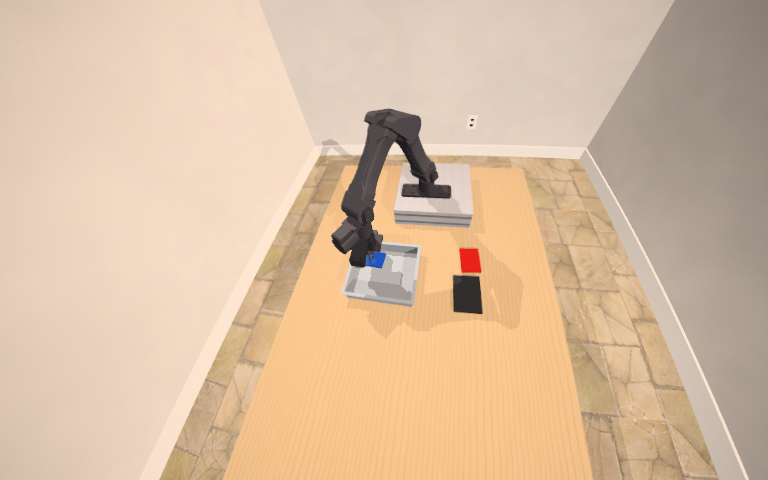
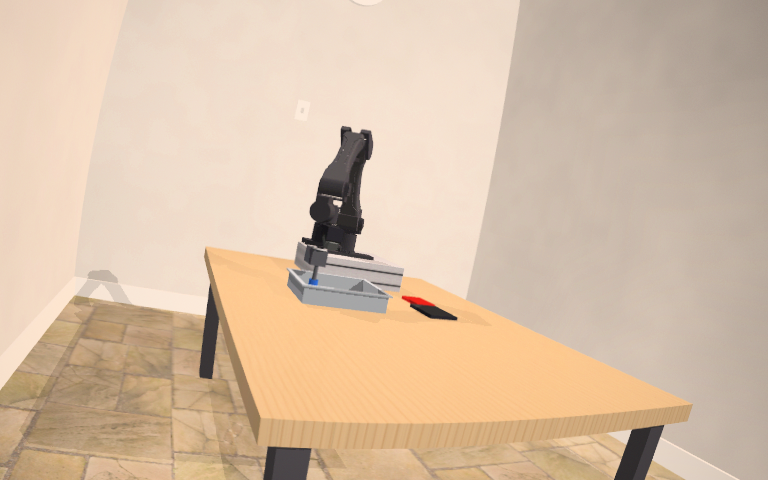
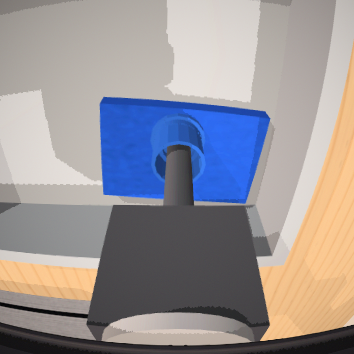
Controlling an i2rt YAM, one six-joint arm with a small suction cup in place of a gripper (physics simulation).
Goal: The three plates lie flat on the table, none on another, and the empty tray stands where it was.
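Places are measured from the arm's base along level axes (x down, y right, z back), in centimetres.
Where they show: hand, its tool point: (image 1: pixel 372 262) (image 3: pixel 178 127); arm's base, origin of its link: (image 1: pixel 426 191) (image 2: pixel 344 254).
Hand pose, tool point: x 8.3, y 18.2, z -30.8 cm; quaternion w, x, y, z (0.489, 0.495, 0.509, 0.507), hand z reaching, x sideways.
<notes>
Things, the pixels of their top centre, and the offset from my tool point. Level surfaces: height alone.
- blue plate, centre of its top: (image 3: pixel 180 158) (image 1: pixel 372 258) dx -1.0, dy +0.1, dz +1.4 cm
- grey tray, centre of its top: (image 3: pixel 41 86) (image 2: pixel 337 281) (image 1: pixel 382 268) dx -4.7, dy -5.5, dz -4.4 cm
- red plate, centre of its top: (image 2: pixel 418 300) (image 1: pixel 470 259) dx -0.7, dy -36.1, dz +4.5 cm
- larger black plate, centre of its top: (image 2: pixel 433 310) (image 1: pixel 467 293) dx -0.7, dy -34.6, dz -8.6 cm
- wooden table, height of its surface: dx +0.3 cm
A blue plate (image 1: pixel 379 261) (image 3: pixel 125 150) lies inside the grey tray (image 1: pixel 417 271) (image 2: pixel 345 300) (image 3: pixel 45 227), near its back left corner. My suction cup (image 1: pixel 370 258) (image 2: pixel 313 281) (image 3: pixel 178 132) sits on about the middle of the blue plate; suction seems to hold it. A narrow shadow borders the plate, and I cannot tell whether it is slightly off the tray floor. A red plate (image 1: pixel 470 260) (image 2: pixel 417 300) lies flat on the table right of the tray. A larger black plate (image 1: pixel 467 294) (image 2: pixel 433 311) lies flat in front of it, close by but not on it.
The arm's base stands on a layered light block (image 1: pixel 433 204) (image 2: pixel 390 278) at the back of the wooden table (image 1: pixel 430 396) (image 2: pixel 453 373). The tray's raised walls stand close behind and left of the cup. Walls enclose the room.
</notes>
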